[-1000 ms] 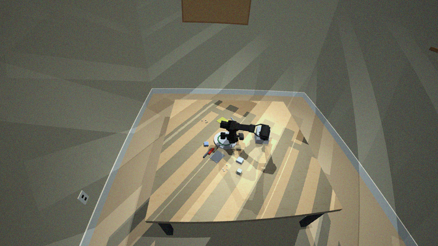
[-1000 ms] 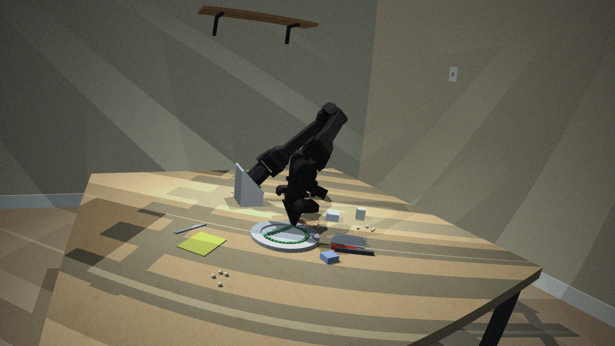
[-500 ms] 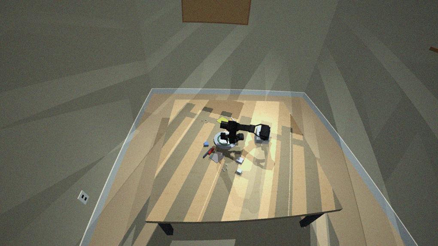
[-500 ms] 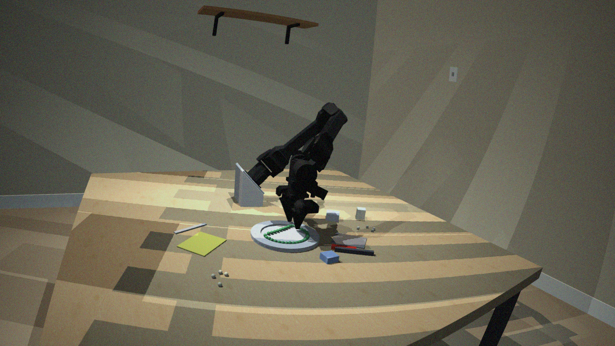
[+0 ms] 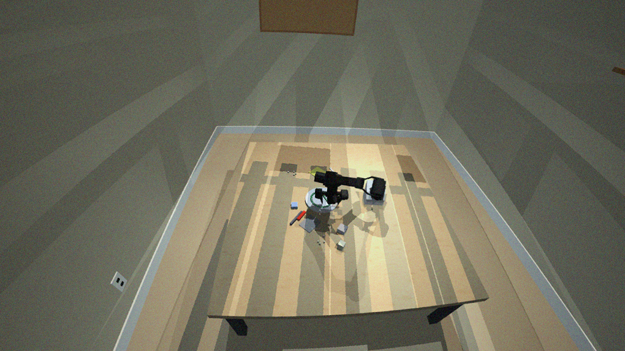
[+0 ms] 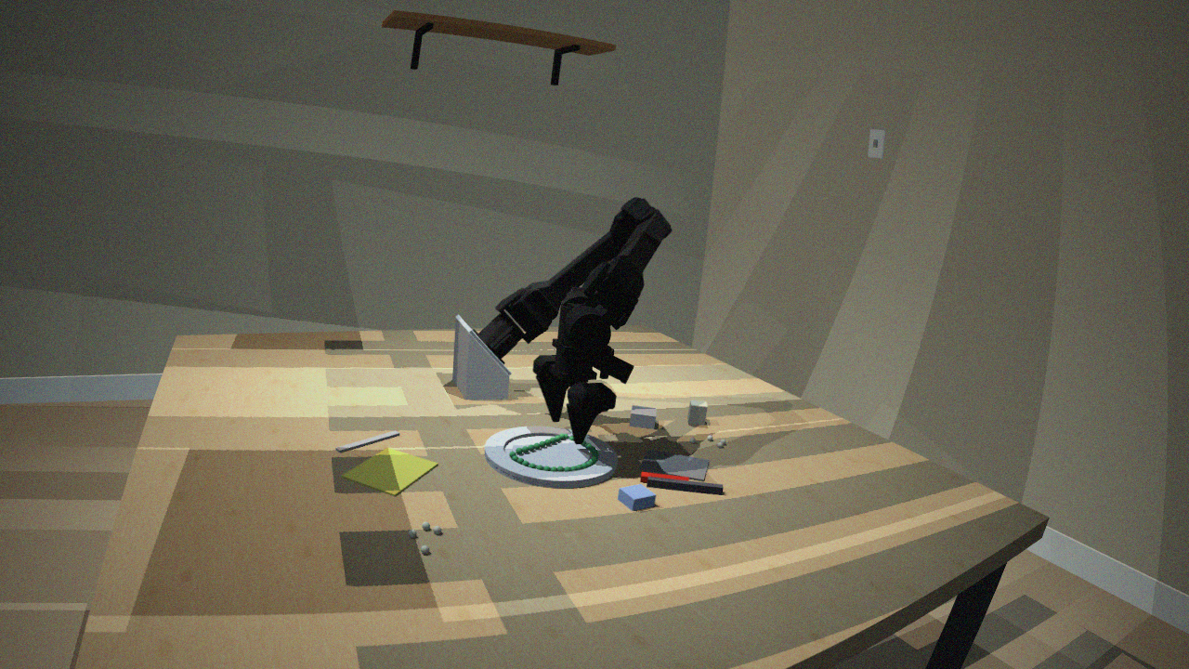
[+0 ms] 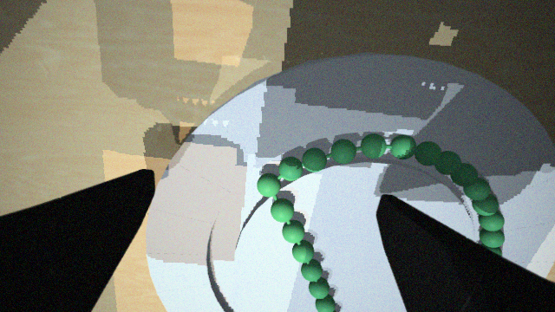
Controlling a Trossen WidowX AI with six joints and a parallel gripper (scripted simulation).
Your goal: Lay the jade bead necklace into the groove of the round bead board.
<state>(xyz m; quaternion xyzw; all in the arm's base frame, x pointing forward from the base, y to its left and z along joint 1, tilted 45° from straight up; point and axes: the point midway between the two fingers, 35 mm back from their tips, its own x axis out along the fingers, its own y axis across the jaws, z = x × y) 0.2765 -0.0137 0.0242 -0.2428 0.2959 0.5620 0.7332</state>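
Right now my gripper tip is 4 cm short of the round grey bead board, 5 cm to the left of it and 1 cm above it. Round my gripper tip: grey plate (13 cm ahead, 11 cm to the left, 2 cm below); blue block (21 cm ahead, 2 cm to the right, 1 cm below); red and black pen (19 cm ahead, 6 cm to the left, 2 cm below).
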